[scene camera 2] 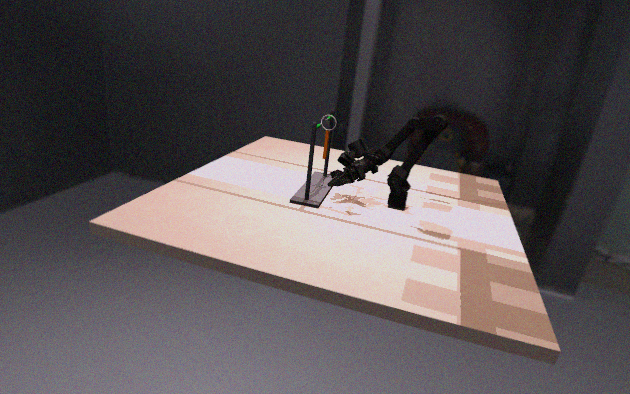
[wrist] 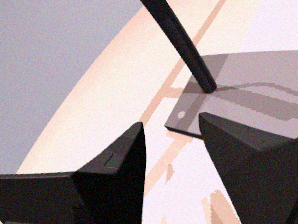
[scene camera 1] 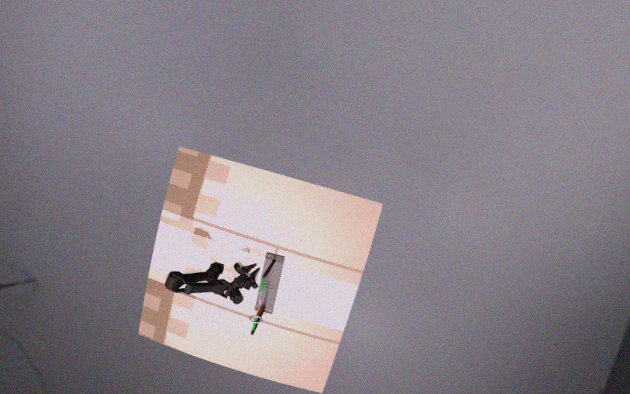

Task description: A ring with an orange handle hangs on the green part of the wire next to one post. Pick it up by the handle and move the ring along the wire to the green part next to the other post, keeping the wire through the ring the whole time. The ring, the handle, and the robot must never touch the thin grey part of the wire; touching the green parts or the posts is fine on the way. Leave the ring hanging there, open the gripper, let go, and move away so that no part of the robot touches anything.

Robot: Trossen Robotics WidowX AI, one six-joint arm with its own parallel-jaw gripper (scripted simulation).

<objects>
same spot on grey base plate: [scene camera 1: 273, 265] = [scene camera 2: 309, 196]
</objects>
